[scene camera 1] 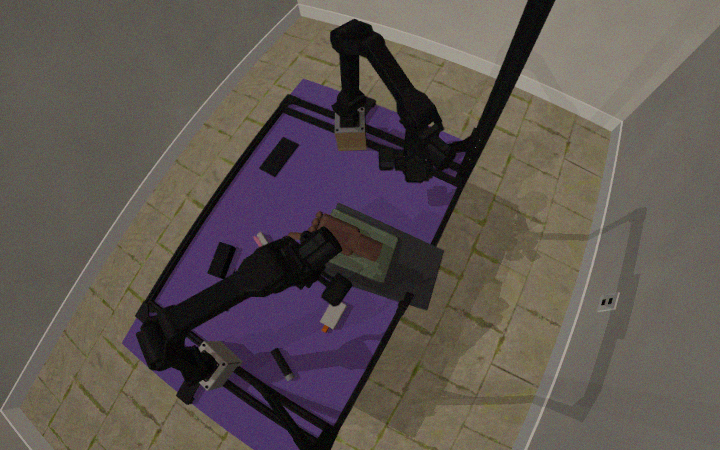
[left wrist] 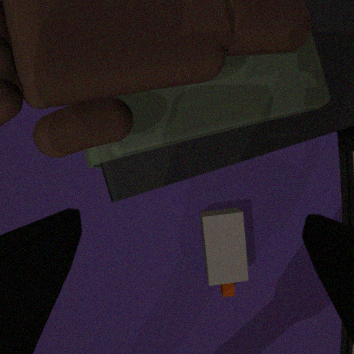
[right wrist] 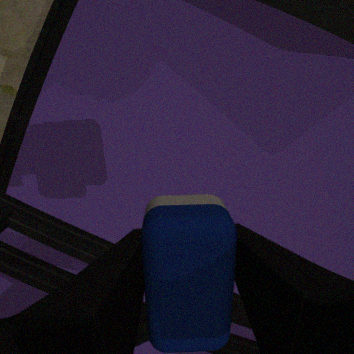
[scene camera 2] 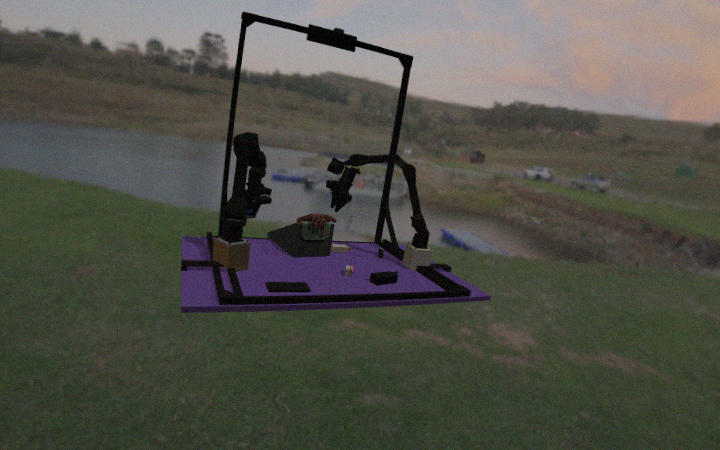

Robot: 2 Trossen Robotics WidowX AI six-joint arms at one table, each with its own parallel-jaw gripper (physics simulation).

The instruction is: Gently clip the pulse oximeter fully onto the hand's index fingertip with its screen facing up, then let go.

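Observation:
The pulse oximeter, blue with a pale far edge, is held between the fingers of my right gripper, which is shut on it above the table. That gripper is apart from the hand. The brown hand rests on a green pad on a dark wedge block. My left gripper is open and empty, above and beside the hand. The left arm covers part of the hand in scene camera 1; I cannot pick out the index fingertip.
A white box with an orange tip lies beside the wedge. A dark cylinder, a black box, a small pink-and-white item and a flat black slab lie on the purple table.

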